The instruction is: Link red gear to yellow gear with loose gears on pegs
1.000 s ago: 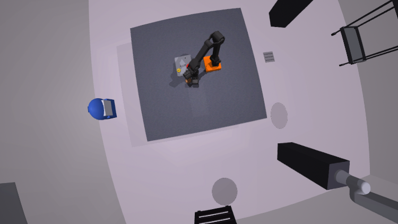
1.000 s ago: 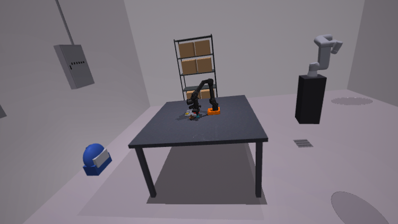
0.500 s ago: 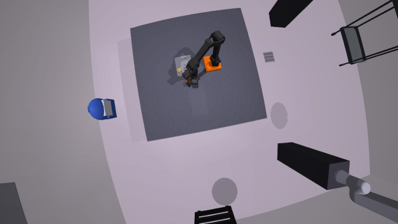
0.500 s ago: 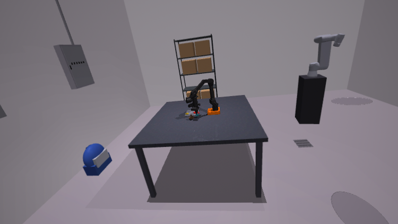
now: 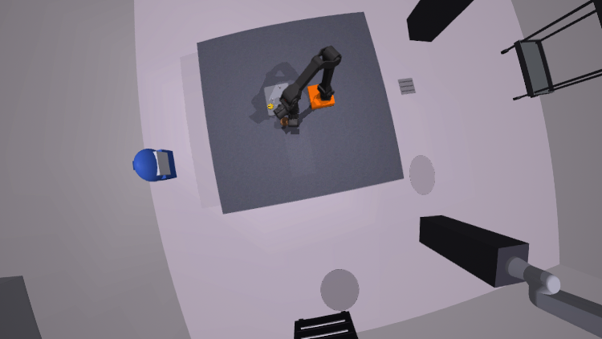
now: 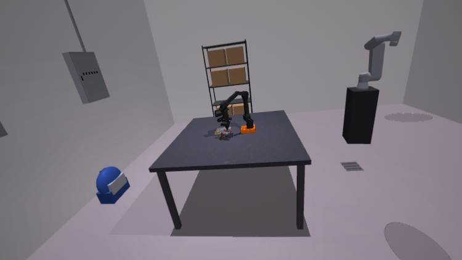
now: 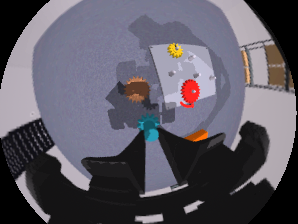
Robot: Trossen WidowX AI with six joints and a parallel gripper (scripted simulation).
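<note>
The red gear is 5 cm ahead of my gripper tip, 13 cm to the right of it and 7 cm below it. From my gripper tip the other things lie so: yellow gear: 16 cm ahead, 9 cm to the right, 7 cm below; teal gear: 1 cm below; brown gear: 7 cm ahead, 1 cm to the left, 7 cm below.
</note>
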